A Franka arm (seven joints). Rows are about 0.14 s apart.
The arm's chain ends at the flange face. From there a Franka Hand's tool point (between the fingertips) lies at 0.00 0.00 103.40 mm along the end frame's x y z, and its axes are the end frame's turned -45 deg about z.
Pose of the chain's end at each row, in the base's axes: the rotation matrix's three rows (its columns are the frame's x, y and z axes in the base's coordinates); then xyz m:
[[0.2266 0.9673 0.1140], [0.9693 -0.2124 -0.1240], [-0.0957 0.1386 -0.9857]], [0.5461 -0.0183 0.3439]
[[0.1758 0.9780 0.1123], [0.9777 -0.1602 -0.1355], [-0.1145 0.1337 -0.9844]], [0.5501 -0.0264 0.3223]
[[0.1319 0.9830 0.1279], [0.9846 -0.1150 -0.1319], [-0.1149 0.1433 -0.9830]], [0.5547 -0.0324 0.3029]
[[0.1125 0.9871 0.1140], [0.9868 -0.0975 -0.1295], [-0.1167 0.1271 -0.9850]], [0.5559 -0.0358 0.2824]
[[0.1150 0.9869 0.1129], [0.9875 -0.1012 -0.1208], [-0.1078 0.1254 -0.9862]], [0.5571 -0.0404 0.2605]
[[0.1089 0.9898 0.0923], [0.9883 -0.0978 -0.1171], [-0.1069 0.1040 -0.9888]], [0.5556 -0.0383 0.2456]
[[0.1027 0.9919 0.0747], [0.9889 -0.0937 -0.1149], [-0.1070 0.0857 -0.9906]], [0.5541 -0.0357 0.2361]
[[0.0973 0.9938 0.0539], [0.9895 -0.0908 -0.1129], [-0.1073 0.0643 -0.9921]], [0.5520 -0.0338 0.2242]
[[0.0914 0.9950 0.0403], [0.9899 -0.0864 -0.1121], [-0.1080 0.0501 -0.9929]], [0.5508 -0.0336 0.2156]
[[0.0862 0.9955 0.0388], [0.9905 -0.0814 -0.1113], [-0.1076 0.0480 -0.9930]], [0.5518 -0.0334 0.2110]
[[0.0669 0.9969 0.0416], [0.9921 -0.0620 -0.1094], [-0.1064 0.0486 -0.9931]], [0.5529 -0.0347 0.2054]
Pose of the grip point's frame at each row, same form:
[[-0.5238 0.8442 0.1140], [0.8356 0.5352 -0.1240], [-0.1657 0.0303 -0.9857]], [0.5579 -0.0311 0.2420]
[[-0.5672 0.8159 0.1123], [0.8046 0.5781 -0.1355], [-0.1755 0.0136 -0.9844]], [0.5617 -0.0404 0.2205]
[[-0.6018 0.7884 0.1279], [0.7775 0.6149 -0.1319], [-0.1826 0.0201 -0.9830]], [0.5679 -0.0460 0.2013]
[[-0.6184 0.7775 0.1140], [0.7667 0.6288 -0.1295], [-0.1724 0.0074 -0.9850]], [0.5677 -0.0492 0.1806]
[[-0.6165 0.7792 0.1129], [0.7698 0.6267 -0.1208], [-0.1649 0.0124 -0.9862]], [0.5688 -0.0529 0.1585]
[[-0.6229 0.7769 0.0923], [0.7680 0.6297 -0.1171], [-0.1491 -0.0021 -0.9888]], [0.5651 -0.0504 0.1434]
[[-0.6288 0.7740 0.0747], [0.7655 0.6330 -0.1149], [-0.1363 -0.0151 -0.9906]], [0.5618 -0.0476 0.1337]
[[-0.6339 0.7715 0.0539], [0.7639 0.6355 -0.1129], [-0.1213 -0.0304 -0.9921]], [0.5576 -0.0455 0.1216]
[[-0.6389 0.7682 0.0403], [0.7611 0.6389 -0.1121], [-0.1118 -0.0409 -0.9929]], [0.5550 -0.0452 0.1129]
[[-0.6430 0.7649 0.0388], [0.7579 0.6428 -0.1113], [-0.1100 -0.0421 -0.9930]], [0.5558 -0.0449 0.1083]
[[-0.6576 0.7522 0.0416], [0.7454 0.6577 -0.1094], [-0.1096 -0.0409 -0.9931]], [0.5572 -0.0460 0.1027]

